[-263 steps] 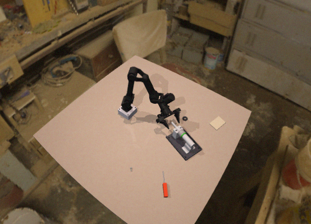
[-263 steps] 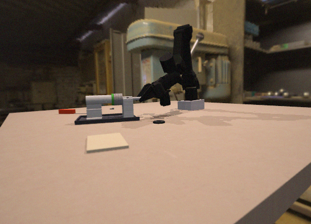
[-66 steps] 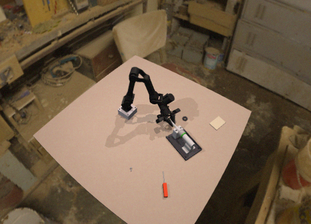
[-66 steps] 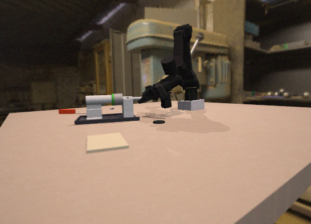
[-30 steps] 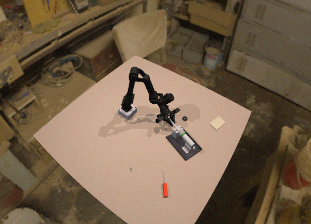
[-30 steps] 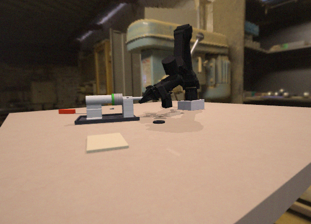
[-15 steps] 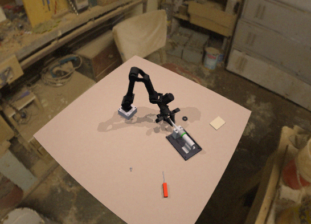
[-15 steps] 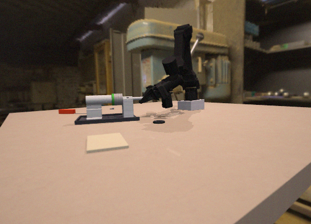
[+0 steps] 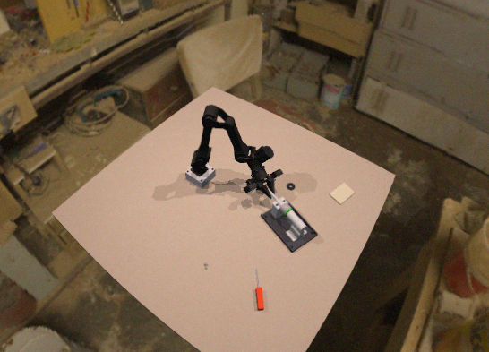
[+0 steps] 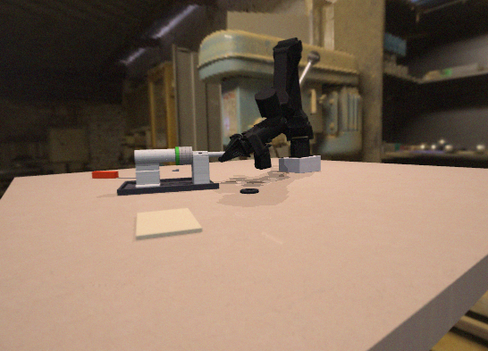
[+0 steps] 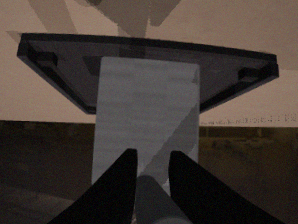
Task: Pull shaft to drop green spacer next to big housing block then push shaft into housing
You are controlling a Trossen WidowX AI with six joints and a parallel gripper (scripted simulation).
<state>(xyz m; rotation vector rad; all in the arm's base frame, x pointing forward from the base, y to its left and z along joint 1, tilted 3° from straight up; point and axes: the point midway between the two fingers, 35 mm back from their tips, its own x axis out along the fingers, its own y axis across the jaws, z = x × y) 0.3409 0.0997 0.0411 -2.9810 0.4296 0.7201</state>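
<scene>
Now: the grey shaft 50 mm ahead of my gripper tip, 20 mm above it and 10 mm to the right of it. The rest, counted from my gripper tip: tan square pad 290 mm to the left, 230 mm ahead, 60 mm below; then black washer 150 mm to the left, 60 mm below, 10 mm ahead; then green spacer 100 mm ahead, 30 mm to the right, 20 mm above.
</scene>
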